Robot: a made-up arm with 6 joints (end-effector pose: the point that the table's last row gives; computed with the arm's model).
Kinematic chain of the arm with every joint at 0, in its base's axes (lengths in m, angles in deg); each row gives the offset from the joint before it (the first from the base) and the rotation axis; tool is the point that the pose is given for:
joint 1: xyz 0 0 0.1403 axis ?
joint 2: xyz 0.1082 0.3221 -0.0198 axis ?
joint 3: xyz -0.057 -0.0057 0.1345 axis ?
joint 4: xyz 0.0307 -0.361 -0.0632 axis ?
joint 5: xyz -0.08 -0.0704 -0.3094 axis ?
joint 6: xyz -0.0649 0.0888 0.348 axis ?
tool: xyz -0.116 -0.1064 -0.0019
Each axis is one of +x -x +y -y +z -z.
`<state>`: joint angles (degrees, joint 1 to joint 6).
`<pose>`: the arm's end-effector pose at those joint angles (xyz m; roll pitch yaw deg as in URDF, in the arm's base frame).
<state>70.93 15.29 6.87 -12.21 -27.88 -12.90</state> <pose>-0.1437 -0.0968 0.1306 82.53 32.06 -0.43</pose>
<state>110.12 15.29 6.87 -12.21 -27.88 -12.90</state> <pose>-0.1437 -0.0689 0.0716 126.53 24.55 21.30</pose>
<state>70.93 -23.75 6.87 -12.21 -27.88 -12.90</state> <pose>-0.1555 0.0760 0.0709 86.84 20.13 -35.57</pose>
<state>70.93 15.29 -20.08 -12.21 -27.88 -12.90</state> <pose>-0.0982 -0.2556 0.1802 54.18 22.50 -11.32</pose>
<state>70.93 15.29 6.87 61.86 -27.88 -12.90</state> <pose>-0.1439 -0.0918 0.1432 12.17 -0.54 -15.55</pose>
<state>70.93 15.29 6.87 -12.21 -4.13 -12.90</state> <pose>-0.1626 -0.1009 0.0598 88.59 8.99 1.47</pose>
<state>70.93 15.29 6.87 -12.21 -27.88 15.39</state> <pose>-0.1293 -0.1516 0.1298 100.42 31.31 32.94</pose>
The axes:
joint 1: +x
joint 2: +y
joint 3: +x
joint 4: -x
joint 5: +z
joint 6: +y

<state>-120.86 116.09 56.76 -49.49 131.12 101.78</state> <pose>-0.1619 0.1325 0.0023 -100.08 48.88 -85.26</pose>
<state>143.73 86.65 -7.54 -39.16 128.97 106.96</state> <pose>0.3062 0.1241 -0.0299 -91.59 -21.97 -173.31</pose>
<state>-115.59 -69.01 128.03 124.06 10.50 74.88</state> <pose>0.0077 -0.3791 -0.2027 -124.60 3.32 -8.26</pose>
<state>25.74 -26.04 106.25 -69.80 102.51 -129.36</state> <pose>0.0914 0.5687 0.1998 -19.03 21.06 58.99</pose>
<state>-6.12 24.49 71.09 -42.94 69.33 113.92</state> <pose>-0.1346 0.1301 -0.1950 43.86 1.33 96.87</pose>
